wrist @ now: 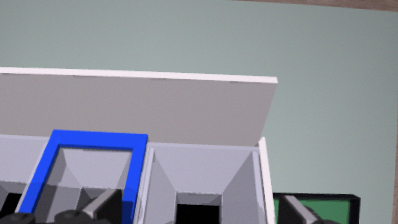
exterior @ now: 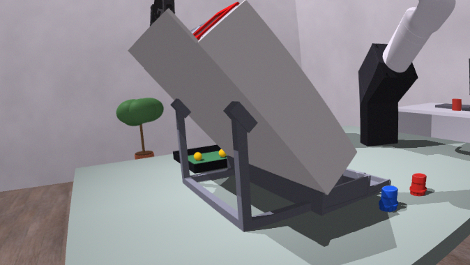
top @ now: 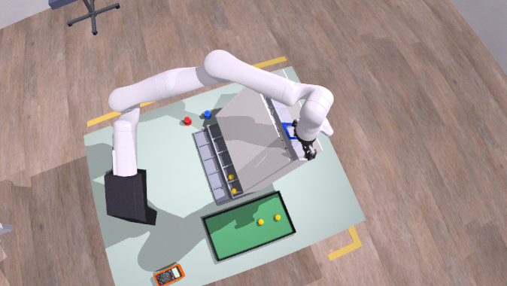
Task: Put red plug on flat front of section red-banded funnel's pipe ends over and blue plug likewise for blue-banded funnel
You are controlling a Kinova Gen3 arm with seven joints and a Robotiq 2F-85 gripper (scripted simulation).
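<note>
My hand is 210 mm past the green tray, 250 mm to the left of it and 340 mm above it. From my hand the other things lie so: slanted grey cover: 180 mm behind, 100 mm to the left, 140 mm below; then orange multimeter: 580 mm behind, 460 mm to the right, 340 mm below.
</note>
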